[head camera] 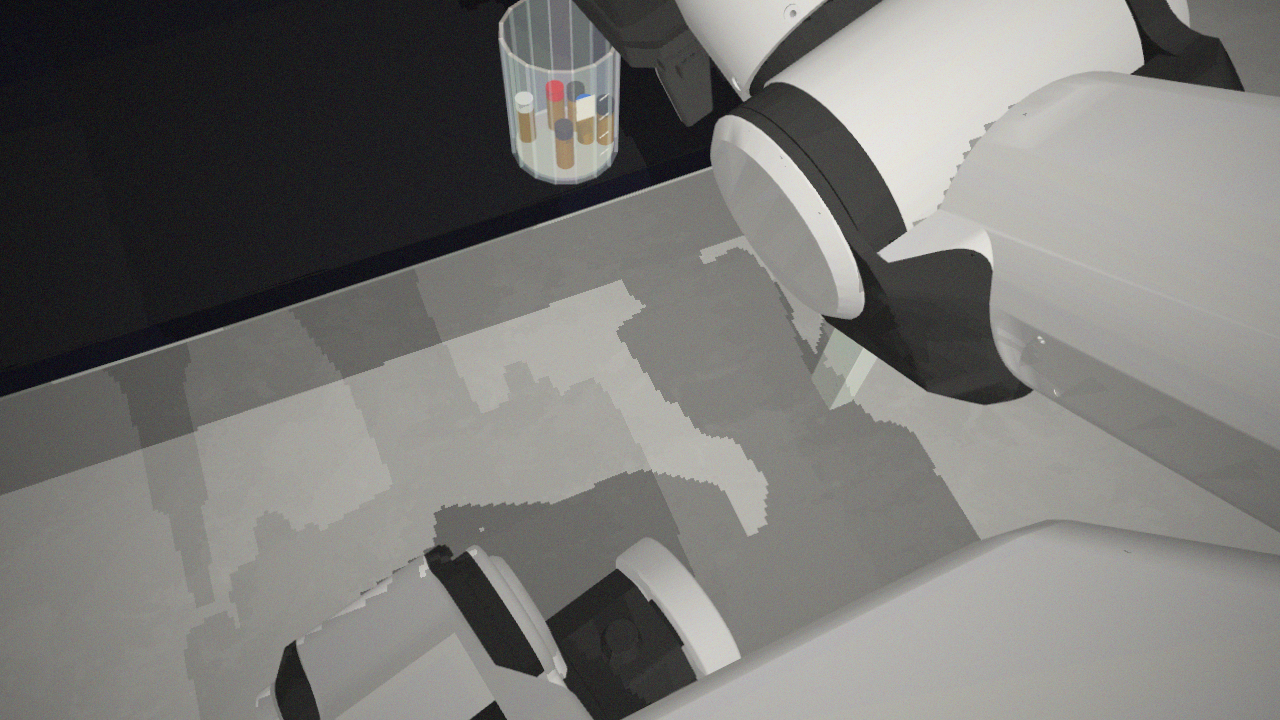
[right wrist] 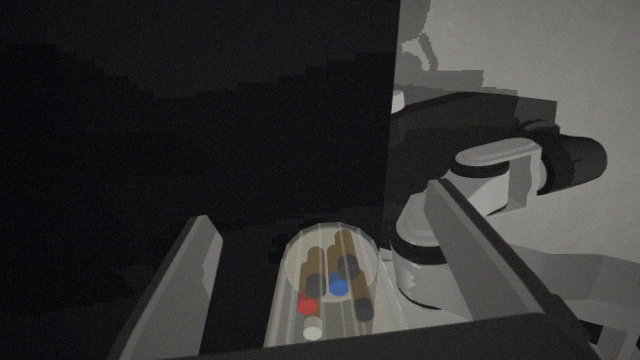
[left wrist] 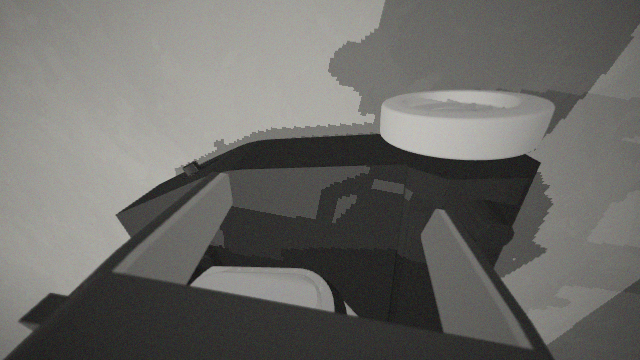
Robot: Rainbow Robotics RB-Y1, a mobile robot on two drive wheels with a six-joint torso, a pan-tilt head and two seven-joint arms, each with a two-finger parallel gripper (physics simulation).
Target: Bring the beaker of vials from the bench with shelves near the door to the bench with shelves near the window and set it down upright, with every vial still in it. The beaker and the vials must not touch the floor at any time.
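The clear beaker (head camera: 537,64) (right wrist: 345,320) stands upright near the front edge of the black bench top (head camera: 268,197) (right wrist: 200,150). Several brown vials (head camera: 563,150) (right wrist: 364,287) with white, red, blue and dark caps are inside it. My right gripper (right wrist: 318,211) is open and empty. In the right wrist view the beaker shows between its two spread fingers, with a gap on each side; part is hidden by the gripper body. In the head view one dark finger shows just right of the beaker. My left gripper (left wrist: 327,205) is open and empty, above my own base, away from the bench.
The bench edge runs diagonally across the head view, with the grey floor (head camera: 537,429) below it. My base shows with a white round part (head camera: 684,608) (left wrist: 467,132). A pale glassy piece (head camera: 841,371) is partly hidden by my right arm. White arm links (right wrist: 425,260) lie right of the beaker.
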